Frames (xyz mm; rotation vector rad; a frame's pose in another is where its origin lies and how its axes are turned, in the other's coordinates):
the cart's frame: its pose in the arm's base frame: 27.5 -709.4 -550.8 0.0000 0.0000 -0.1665
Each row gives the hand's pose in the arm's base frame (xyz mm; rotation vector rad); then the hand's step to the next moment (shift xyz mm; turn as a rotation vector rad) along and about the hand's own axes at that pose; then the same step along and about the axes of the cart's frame.
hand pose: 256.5 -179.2 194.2 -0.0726 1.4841 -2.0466
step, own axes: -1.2 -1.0 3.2 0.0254 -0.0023 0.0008
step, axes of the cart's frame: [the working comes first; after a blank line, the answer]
step, axes of the arm's base frame: 1.8 -1.9 2.4 -0.0214 -0.0128 -0.0052

2.1 -1.6 2.4 -0.0190 -0.0162 -0.0052
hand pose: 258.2 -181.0 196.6 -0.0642 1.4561 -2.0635
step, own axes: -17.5 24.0 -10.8 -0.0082 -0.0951 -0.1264
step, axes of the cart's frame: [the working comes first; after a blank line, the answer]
step, axes of the arm's base frame: 20.9 12.7 -20.0 -0.0824 0.1306 0.0352

18.6 16.0 -20.0 -0.1029 0.1151 0.0352
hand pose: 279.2 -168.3 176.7 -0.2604 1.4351 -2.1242
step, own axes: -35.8 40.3 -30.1 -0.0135 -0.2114 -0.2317
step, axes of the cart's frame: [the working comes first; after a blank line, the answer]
step, axes of the arm's base frame: 29.6 32.4 -43.5 -0.1649 0.2487 0.0977

23.8 36.9 -43.5 -0.2038 0.2179 0.0977
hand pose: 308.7 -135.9 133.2 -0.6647 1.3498 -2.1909
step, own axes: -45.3 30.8 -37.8 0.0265 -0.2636 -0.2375
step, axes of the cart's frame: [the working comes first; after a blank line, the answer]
step, axes of the arm's base frame: 15.6 41.4 -49.8 -0.2067 0.2485 0.1487

8.5 43.4 -49.8 -0.2450 0.2108 0.1487
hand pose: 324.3 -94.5 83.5 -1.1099 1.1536 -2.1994
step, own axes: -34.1 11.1 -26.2 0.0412 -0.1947 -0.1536
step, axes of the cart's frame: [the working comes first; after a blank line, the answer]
step, axes of the arm's base frame: -0.8 29.1 -33.6 -0.1480 0.1585 0.1271

-5.6 28.5 -33.6 -0.1722 0.1318 0.1271
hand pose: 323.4 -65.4 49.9 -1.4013 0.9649 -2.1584
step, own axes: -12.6 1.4 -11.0 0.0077 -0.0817 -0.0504
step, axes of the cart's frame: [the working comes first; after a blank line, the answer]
step, axes of the arm's base frame: -4.7 10.9 -11.9 -0.0453 0.0680 0.0509

-6.4 9.9 -11.9 -0.0560 0.0596 0.0509
